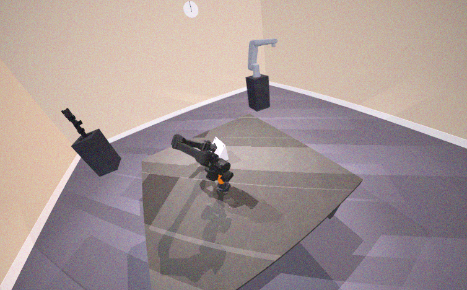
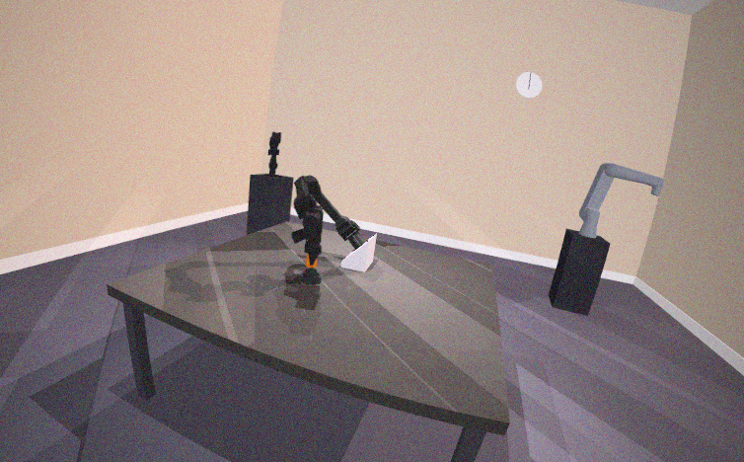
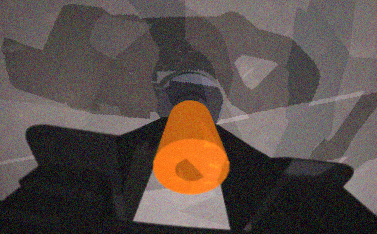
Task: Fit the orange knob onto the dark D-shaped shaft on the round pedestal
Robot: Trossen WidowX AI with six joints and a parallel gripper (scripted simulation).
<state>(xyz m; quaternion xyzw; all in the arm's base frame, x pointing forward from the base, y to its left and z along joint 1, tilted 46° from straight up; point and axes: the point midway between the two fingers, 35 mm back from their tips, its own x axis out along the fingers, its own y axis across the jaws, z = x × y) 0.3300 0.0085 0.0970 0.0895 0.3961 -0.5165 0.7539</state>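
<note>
The orange knob lies 2 cm above my gripper tip. The rest, counted from my gripper tip: round pedestal: 4 cm below.
</note>
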